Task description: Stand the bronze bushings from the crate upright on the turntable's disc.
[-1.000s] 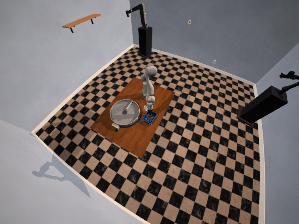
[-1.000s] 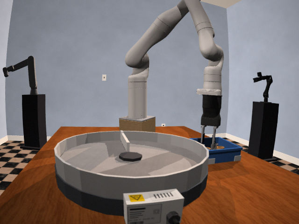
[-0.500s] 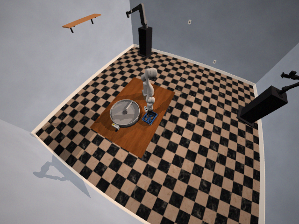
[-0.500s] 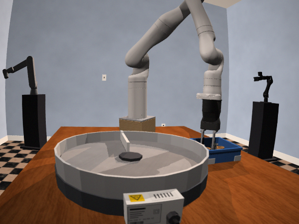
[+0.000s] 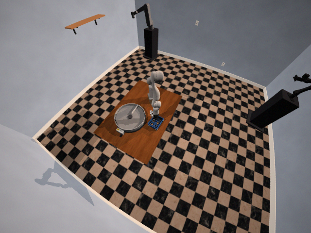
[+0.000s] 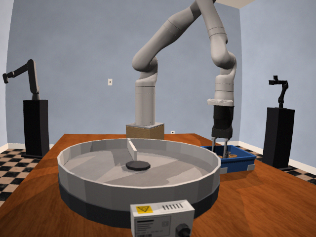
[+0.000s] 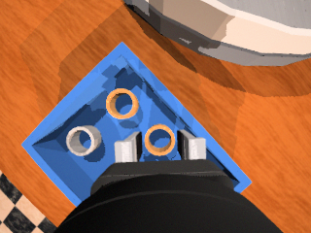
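My hand is 3 cm to the right of the blue crate and 3 cm above it. Also, from my hand: grey disc 17 cm ahead, 28 cm to the right.
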